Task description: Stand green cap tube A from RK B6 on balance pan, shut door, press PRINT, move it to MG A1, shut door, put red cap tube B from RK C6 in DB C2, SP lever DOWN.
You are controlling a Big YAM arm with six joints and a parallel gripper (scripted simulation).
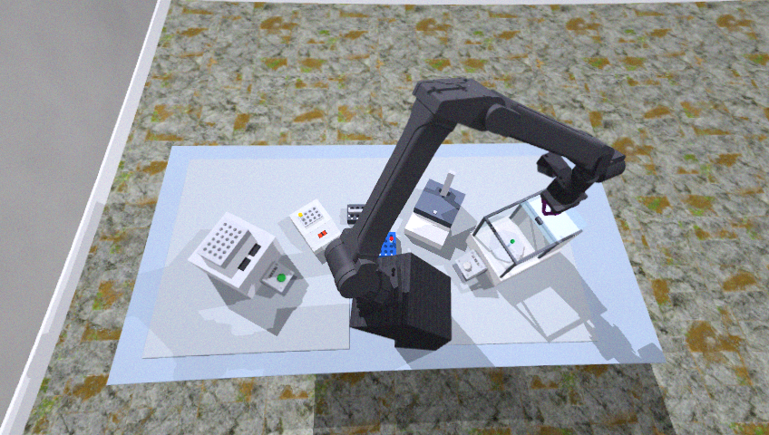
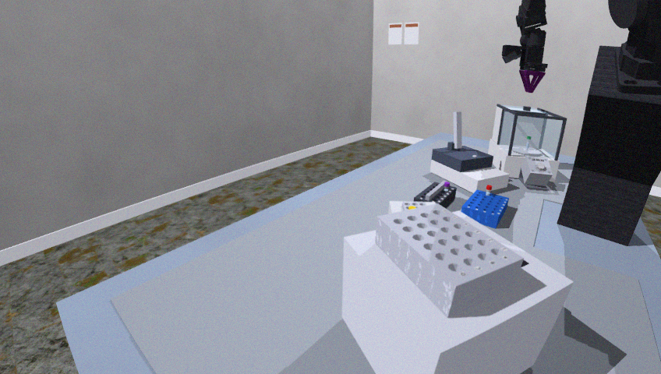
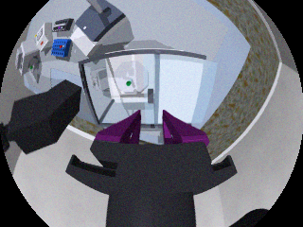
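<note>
My gripper is now 3 cm past the round pan, 6 cm to the right of it and 20 cm above it. Round my hand: balance door 1 cm ahead, 3 cm to the right, 7 cm below; then white print key 9 cm behind, 19 cm to the left, 21 cm below; then SP lever 18 cm ahead, 24 cm to the left, 14 cm below.
</note>
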